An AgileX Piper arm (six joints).
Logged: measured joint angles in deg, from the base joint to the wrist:
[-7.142 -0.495 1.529 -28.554 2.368 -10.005]
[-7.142 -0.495 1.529 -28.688 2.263 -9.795]
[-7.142 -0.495 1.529 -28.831 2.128 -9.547]
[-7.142 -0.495 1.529 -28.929 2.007 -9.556]
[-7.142 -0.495 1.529 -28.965 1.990 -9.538]
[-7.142 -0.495 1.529 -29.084 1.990 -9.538]
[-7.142 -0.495 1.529 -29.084 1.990 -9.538]
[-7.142 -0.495 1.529 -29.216 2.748 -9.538]
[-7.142 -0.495 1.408 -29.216 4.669 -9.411]
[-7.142 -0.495 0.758 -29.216 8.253 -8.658]
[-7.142 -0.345 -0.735 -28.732 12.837 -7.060]
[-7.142 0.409 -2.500 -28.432 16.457 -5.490]
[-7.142 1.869 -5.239 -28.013 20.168 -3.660]
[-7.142 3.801 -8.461 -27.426 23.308 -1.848]
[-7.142 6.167 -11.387 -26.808 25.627 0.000]
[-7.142 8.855 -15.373 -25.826 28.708 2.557]
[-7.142 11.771 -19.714 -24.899 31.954 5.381]
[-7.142 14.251 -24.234 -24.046 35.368 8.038]
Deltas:
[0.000 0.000 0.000 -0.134 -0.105 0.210]
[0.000 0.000 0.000 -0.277 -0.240 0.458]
[0.000 0.000 0.000 -0.375 -0.361 0.449]
[0.000 0.000 0.000 -0.411 -0.378 0.467]
[0.000 0.000 0.000 -0.530 -0.378 0.467]
[0.000 0.000 0.000 -0.530 -0.378 0.467]
[0.000 0.000 0.000 -0.662 0.380 0.467]
[0.000 0.000 -0.121 -0.662 2.301 0.594]
[0.000 0.000 -0.771 -0.662 5.885 1.347]
[0.000 0.150 -2.264 -0.178 10.469 2.945]
[0.000 0.904 -4.029 0.122 14.089 4.515]
[0.000 2.364 -6.768 0.541 17.800 6.345]
[0.000 4.296 -9.990 1.128 20.940 8.157]
[0.000 6.662 -12.916 1.746 23.259 10.005]
[0.000 9.350 -16.902 2.728 26.340 12.562]
[0.000 12.266 -21.243 3.655 29.586 15.386]
[0.000 14.746 -25.763 4.508 33.000 18.043]

